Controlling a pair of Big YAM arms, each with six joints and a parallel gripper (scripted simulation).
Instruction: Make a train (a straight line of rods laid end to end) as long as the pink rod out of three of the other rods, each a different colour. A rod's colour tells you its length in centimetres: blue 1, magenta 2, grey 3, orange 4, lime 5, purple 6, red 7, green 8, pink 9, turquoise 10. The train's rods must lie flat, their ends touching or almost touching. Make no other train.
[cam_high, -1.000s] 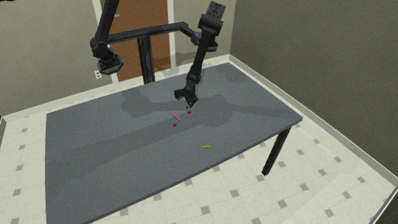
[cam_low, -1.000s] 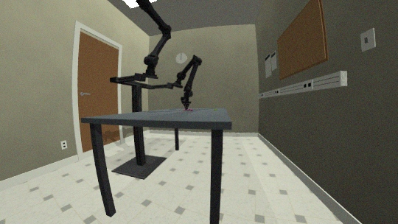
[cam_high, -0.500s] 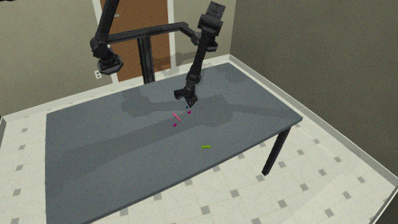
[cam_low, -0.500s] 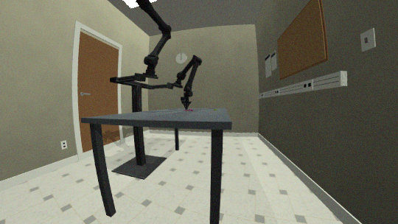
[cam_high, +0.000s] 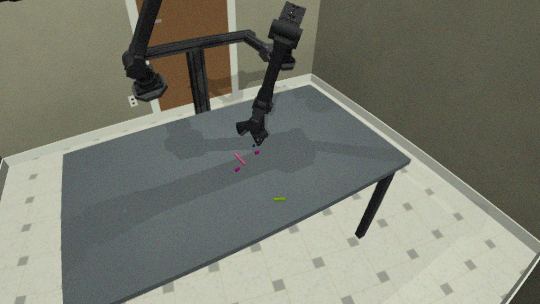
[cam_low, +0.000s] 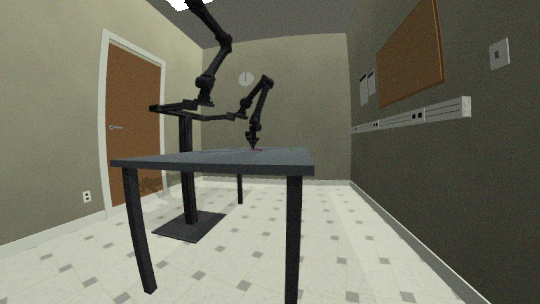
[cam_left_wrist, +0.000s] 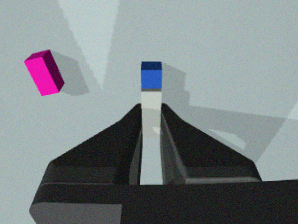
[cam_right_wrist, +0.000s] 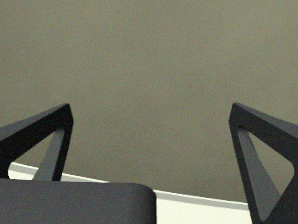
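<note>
Right now the lime rod is 36 cm ahead of my left hand, 8 cm to the right of it and 1 cm below it. The rest, counted from my left hand: pink rod: 6 cm ahead, 13 cm to the right, 1 cm below.
</note>
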